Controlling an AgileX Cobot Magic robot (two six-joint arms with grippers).
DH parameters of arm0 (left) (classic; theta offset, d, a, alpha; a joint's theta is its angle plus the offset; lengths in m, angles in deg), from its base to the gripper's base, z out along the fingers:
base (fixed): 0 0 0 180
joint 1: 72.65 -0.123 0 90
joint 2: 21.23 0 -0.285 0
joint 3: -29.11 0 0.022 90
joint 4: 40.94 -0.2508 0 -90
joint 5: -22.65 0 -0.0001 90
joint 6: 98.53 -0.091 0 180
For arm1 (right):
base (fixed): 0 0 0 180
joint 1: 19.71 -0.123 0 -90
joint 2: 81.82 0 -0.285 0
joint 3: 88.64 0 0.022 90
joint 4: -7.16 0.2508 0 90
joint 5: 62.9 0 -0.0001 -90
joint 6: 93.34 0.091 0 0
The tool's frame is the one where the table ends.
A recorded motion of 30 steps. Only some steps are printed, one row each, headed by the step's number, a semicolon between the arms.
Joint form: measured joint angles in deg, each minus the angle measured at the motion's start. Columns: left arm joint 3, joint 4, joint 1, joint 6, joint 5, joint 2; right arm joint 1, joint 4, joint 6, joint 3, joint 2, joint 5.
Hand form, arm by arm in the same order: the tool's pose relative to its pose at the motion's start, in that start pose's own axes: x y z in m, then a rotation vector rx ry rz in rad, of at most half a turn. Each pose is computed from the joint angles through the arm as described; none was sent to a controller.
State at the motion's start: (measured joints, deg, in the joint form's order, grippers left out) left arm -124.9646 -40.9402 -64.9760 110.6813 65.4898 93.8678; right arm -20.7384 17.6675 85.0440 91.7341 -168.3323 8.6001
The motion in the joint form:
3: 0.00 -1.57 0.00 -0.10 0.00 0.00; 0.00 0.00 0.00 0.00 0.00 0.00
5: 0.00 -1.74 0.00 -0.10 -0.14 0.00; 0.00 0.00 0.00 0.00 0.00 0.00
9: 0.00 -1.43 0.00 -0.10 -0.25 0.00; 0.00 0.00 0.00 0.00 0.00 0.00
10: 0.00 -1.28 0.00 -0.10 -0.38 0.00; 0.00 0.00 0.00 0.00 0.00 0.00
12: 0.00 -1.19 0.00 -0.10 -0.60 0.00; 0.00 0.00 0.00 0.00 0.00 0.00
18: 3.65 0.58 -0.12 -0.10 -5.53 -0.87; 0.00 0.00 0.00 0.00 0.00 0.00
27: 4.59 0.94 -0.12 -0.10 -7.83 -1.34; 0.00 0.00 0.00 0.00 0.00 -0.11
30: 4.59 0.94 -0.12 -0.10 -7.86 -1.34; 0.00 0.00 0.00 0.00 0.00 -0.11
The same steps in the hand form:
3: -0.0008 0.0015 0.0000 -0.0163 -0.0091 0.0218; 0.0000 0.0000 0.0000 0.0000 0.0000 0.0000
5: -0.0011 0.0015 0.0000 -0.0168 -0.0122 0.0240; 0.0000 0.0000 0.0000 0.0000 0.0000 0.0000
9: -0.0011 0.0011 0.0000 -0.0127 -0.0121 0.0201; 0.0000 0.0000 0.0000 0.0000 0.0000 0.0000
10: -0.0012 0.0009 0.0000 -0.0100 -0.0132 0.0182; 0.0000 0.0000 0.0000 0.0000 0.0000 0.0000
12: -0.0015 0.0006 0.0000 -0.0072 -0.0160 0.0170; 0.0000 0.0000 0.0000 0.0000 0.0000 0.0000
18: 0.0070 0.0040 0.0072 0.0290 -0.0388 -0.0083; 0.0000 0.0000 0.0000 0.0000 0.0000 0.0000
27: 0.0079 0.0041 0.0077 0.0477 -0.0649 -0.0134; -0.0002 0.0000 0.0000 0.0001 -0.0019 0.0000
30: 0.0078 0.0041 0.0077 0.0479 -0.0654 -0.0134; -0.0002 0.0000 0.0000 0.0001 -0.0019 0.0000

